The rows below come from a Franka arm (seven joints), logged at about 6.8 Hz.
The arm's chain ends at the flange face. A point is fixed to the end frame.
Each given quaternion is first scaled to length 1.
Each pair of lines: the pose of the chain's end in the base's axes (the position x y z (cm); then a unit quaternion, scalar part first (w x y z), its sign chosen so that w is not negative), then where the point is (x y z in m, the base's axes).
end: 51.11 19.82 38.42 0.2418 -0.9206 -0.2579 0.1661
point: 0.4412 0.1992 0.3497
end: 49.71 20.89 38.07 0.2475 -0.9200 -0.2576 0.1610
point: 0.4274 0.2106 0.3458
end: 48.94 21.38 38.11 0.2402 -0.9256 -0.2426 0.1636
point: 0.4195 0.2166 0.3466
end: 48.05 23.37 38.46 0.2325 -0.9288 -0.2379 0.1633
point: 0.4107 0.2365 0.3499
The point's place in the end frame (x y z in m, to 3 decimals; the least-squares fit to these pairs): -0.050 -0.010 0.059
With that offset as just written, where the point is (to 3 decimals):
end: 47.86 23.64 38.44 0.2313 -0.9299 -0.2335 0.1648
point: 0.409 0.240 0.350
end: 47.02 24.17 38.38 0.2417 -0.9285 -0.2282 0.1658
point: 0.400 0.246 0.350
